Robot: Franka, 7 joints.
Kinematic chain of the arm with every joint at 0, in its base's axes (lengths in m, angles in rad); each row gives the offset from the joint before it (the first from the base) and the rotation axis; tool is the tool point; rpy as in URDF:
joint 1: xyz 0 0 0.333 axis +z
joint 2: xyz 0 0 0 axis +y
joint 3: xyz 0 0 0.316 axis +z
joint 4: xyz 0.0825 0 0 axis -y
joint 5: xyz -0.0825 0 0.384 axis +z
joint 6: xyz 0 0 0 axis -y
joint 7: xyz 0.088 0 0 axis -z
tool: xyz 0 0 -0.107 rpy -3.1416 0 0
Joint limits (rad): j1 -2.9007..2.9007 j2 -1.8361..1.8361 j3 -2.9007..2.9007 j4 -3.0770..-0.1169 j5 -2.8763..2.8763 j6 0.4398..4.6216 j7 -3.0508..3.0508
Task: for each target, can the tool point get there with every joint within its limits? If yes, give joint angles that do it. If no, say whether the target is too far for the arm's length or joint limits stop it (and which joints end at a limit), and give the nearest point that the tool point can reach.
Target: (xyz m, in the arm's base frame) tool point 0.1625 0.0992 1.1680
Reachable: yes | joints -1.0541 -0.2141 0.7736 -0.5387 -0.5597 2.6760 -1.0315
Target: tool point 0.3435 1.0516 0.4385
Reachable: no: too far | nearest point 0.2652 0.8118 0.4144 | short by 0.253 m
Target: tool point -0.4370 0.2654 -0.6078
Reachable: no: too far | nearest point -0.3698 0.2246 -0.3394 | short by 0.280 m
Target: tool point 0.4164 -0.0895 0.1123
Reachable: yes | joints 2.0315 -0.7074 -2.4438 -2.2778 0.4969 1.9196 -1.8791
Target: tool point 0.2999 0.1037 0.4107
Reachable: yes | joints 1.6620 -0.3552 -1.6213 -2.4913 -2.1253 4.2882 0.5876
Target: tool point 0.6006 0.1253 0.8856
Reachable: yes | joints -0.4044 0.3421 0.9225 -0.9286 -1.2256 2.3180 -2.3195
